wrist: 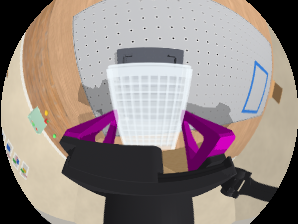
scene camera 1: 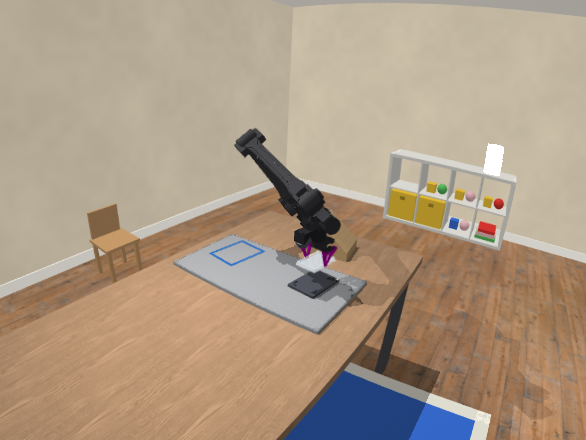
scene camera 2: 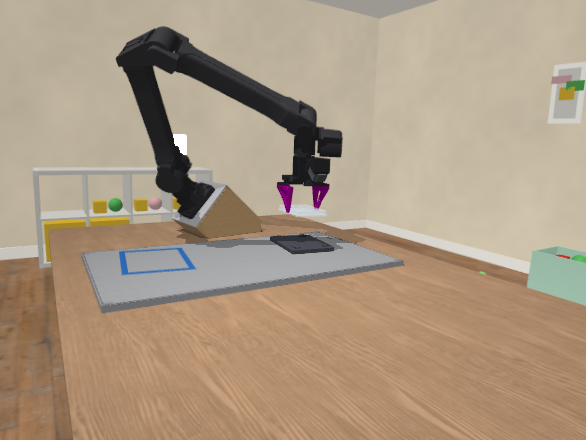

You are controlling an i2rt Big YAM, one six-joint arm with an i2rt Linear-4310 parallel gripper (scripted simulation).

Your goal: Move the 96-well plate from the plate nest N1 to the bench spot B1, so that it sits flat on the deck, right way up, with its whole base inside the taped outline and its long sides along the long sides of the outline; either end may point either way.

Labels:
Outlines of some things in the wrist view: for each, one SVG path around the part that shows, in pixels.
My gripper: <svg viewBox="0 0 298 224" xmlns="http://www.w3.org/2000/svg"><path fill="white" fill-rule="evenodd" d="M59 142L68 154L61 173L83 188L106 197L103 224L194 224L192 197L199 196L220 186L237 174L231 156L226 158L224 154L235 140L236 136L233 131L186 110L182 122L188 171L163 174L162 150L157 146L114 144L117 131L114 110L67 129ZM189 124L203 135L204 141L200 148L198 148L192 136ZM110 123L103 143L96 142L95 136Z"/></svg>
A white 96-well plate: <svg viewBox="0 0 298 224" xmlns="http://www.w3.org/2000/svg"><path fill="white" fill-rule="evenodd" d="M109 65L108 69L106 69L122 144L154 145L162 150L175 149L189 96L193 70L191 66L158 62Z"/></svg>

